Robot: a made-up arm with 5 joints. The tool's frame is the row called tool.
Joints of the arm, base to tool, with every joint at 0 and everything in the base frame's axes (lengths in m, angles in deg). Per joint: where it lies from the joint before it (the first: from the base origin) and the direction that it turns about. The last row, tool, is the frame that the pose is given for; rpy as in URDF.
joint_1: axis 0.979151 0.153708 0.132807 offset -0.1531 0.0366 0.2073
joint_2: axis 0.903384 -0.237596 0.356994 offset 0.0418 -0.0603 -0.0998
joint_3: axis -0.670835 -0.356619 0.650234 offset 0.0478 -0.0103 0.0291
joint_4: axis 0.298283 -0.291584 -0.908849 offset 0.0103 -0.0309 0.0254
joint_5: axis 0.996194 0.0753 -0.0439 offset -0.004 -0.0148 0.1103
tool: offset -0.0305 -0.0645 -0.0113 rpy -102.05 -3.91 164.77
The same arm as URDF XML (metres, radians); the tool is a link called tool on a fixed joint. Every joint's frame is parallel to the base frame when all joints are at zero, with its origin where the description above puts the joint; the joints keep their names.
<robot name="arm">
  <link name="base_link"/>
  <link name="link1"/>
  <link name="link2"/>
  <link name="link3"/>
  <link name="link4"/>
  <link name="link5"/>
  <link name="tool"/>
  <joint name="joint_1" type="continuous">
    <parent link="base_link"/>
    <child link="link1"/>
    <origin xyz="-0.1531 0.0366 0.2073" rpy="0 0 0"/>
    <axis xyz="0.979155 0.153693 0.132794"/>
  </joint>
  <joint name="joint_2" type="continuous">
    <parent link="link1"/>
    <child link="link2"/>
    <origin xyz="0.0418 -0.0603 -0.0998" rpy="0 0 0"/>
    <axis xyz="0.903384 -0.237596 0.356994"/>
  </joint>
  <joint name="joint_3" type="continuous">
    <parent link="link2"/>
    <child link="link3"/>
    <origin xyz="0.0478 -0.0103 0.0291" rpy="0 0 0"/>
    <axis xyz="-0.670835 -0.356619 0.650234"/>
  </joint>
  <joint name="joint_4" type="continuous">
    <parent link="link3"/>
    <child link="link4"/>
    <origin xyz="0.0103 -0.0309 0.0254" rpy="0 0 0"/>
    <axis xyz="0.29831 -0.29161 -0.908831"/>
  </joint>
  <joint name="joint_5" type="continuous">
    <parent link="link4"/>
    <child link="link5"/>
    <origin xyz="-0.004 -0.0148 0.1103" rpy="0 0 0"/>
    <axis xyz="0.996194 0.0753 -0.0439"/>
  </joint>
  <joint name="tool_joint" type="fixed">
    <parent link="link5"/>
    <child link="tool"/>
    <origin xyz="-0.0305 -0.0645 -0.0113" rpy="-1.7811 -0.0682 2.8758"/>
  </joint>
</robot>

